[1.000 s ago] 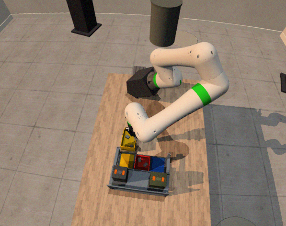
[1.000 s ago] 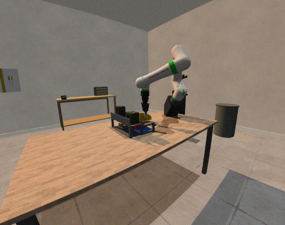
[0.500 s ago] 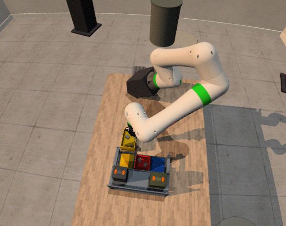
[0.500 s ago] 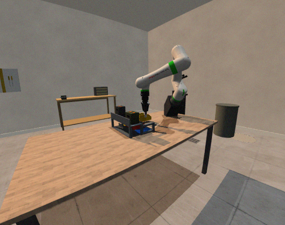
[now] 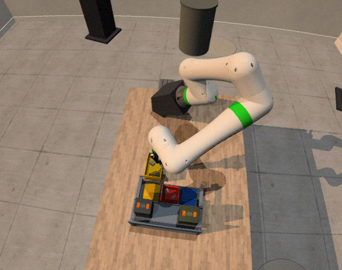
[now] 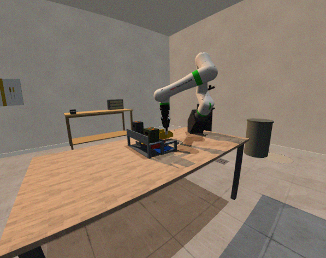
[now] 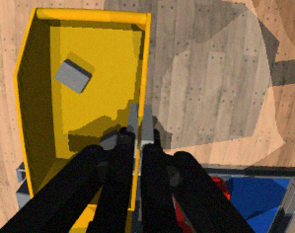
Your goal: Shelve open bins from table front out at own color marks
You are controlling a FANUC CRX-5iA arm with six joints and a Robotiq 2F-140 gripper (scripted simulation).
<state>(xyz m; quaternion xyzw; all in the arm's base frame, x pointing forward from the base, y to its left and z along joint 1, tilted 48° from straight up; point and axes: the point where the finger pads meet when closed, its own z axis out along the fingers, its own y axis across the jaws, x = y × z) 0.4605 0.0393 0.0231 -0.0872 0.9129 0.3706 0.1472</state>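
Now: the yellow bin 50 mm to the right of my hand, 40 mm below it and 10 mm ahead of it. Round my hand: red bin 160 mm ahead, 120 mm to the left, 60 mm below; red mark 160 mm ahead, 110 mm to the left, 100 mm below; yellow mark 190 mm ahead, 100 mm below, 10 mm to the left.
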